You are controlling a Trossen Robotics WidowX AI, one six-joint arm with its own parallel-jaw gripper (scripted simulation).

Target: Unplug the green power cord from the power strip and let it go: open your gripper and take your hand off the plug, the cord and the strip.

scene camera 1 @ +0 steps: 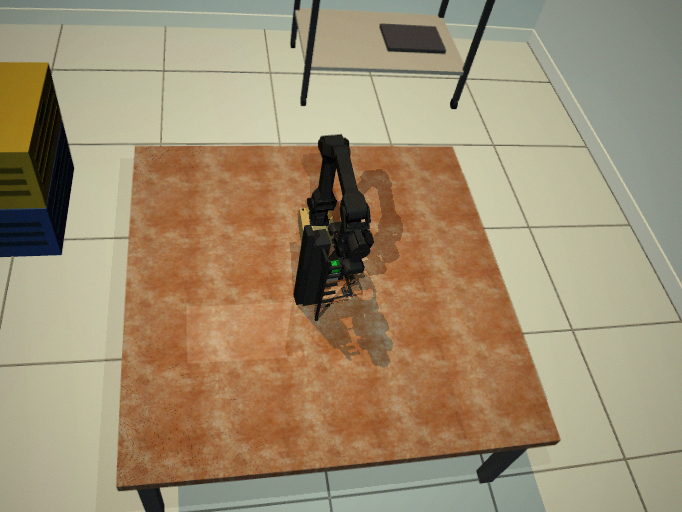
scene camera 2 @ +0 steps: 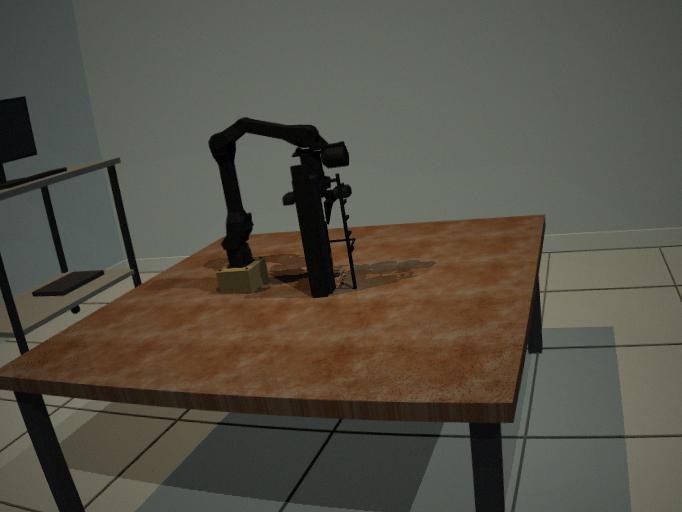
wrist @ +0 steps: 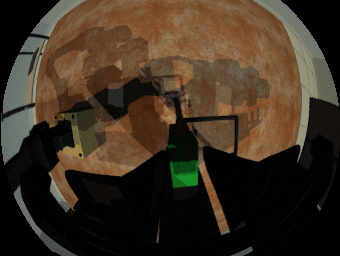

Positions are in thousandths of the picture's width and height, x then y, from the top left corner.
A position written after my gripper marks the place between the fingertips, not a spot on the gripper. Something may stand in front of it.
my gripper: scene camera 1 501, 517; scene camera 2 473, 438; wrist 543, 600
